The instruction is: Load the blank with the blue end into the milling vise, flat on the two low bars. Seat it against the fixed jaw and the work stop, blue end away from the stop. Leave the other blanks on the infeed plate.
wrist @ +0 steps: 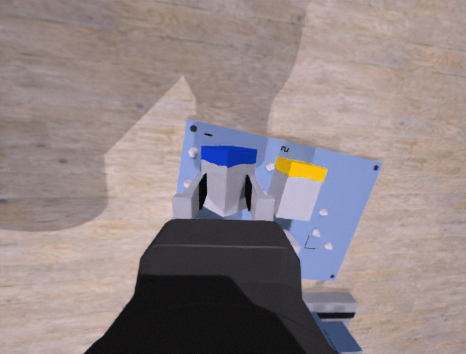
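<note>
The blank with the blue end (pixel 227 182) stands out from the light blue infeed plate (pixel 345 195), near the mark "1", its blue end toward the top of the view. My gripper (pixel 226 184) is shut on this blank, with one dark pad against each side of its grey body. The blank's lower part and the plate below it are hidden by the gripper body. A blank with a yellow end (pixel 298 190) is on the plate just right of the right finger. Part of the milling vise (pixel 330 302) shows at the lower right.
Part of another grey blank (pixel 292 242) shows beside the gripper body, below the yellow-ended one. Small white pegs (pixel 323 212) stand on the plate. The plate lies on a wooden surface (pixel 410 65). The vise is partly hidden by the gripper body.
</note>
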